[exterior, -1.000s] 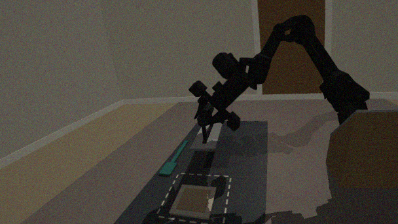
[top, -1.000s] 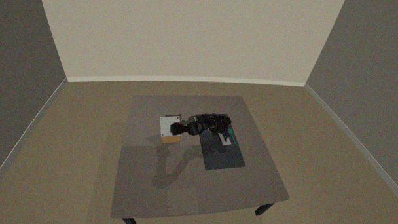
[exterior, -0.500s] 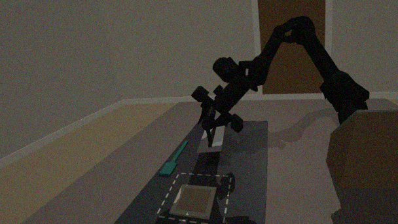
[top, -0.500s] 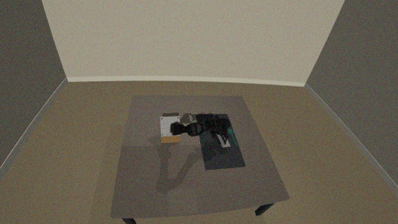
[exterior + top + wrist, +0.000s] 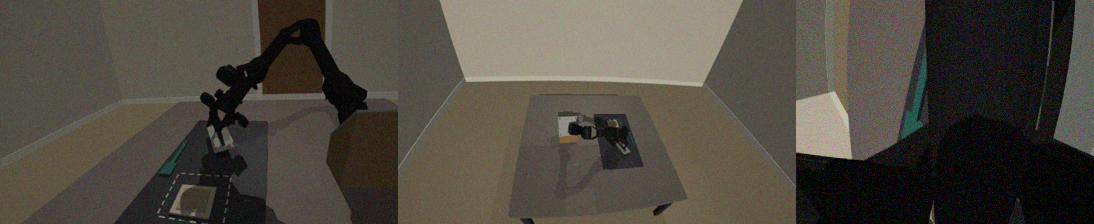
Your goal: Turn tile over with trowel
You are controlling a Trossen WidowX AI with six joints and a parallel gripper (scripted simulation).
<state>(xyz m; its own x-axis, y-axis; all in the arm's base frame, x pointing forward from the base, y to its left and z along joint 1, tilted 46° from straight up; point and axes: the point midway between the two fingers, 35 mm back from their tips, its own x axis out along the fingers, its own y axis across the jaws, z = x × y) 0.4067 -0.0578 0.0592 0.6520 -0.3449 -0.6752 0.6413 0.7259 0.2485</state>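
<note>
Right now the small trowel is 3 cm behind my gripper tip, 1 cm to the right of it and 1 cm below it. From my gripper tip the other things lie so: dark mat (10 cm below, 8 cm to the left, 3 cm behind); then teal flat tool (11 cm ahead, 10 cm to the left, 7 cm below); then tile (26 cm to the left, 7 cm below, 2 cm behind).
</note>
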